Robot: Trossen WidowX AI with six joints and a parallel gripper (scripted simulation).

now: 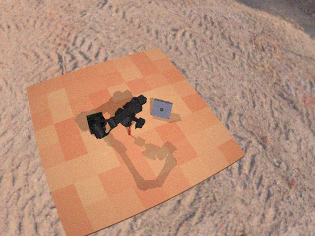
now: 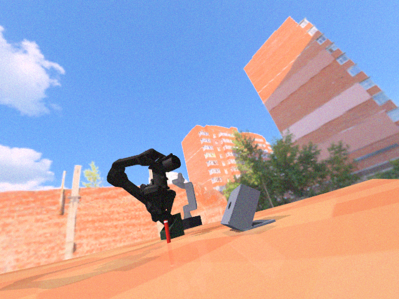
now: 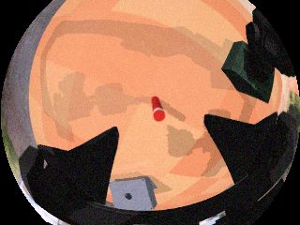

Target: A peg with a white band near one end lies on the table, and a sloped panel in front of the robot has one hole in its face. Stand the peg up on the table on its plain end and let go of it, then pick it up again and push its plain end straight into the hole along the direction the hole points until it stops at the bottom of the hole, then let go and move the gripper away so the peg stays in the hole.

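Right now the red peg is 50 mm below my gripper tip. Also, from my gripper tip: grey sloped panel (290 mm ahead, 40 mm to the left, 50 mm below).
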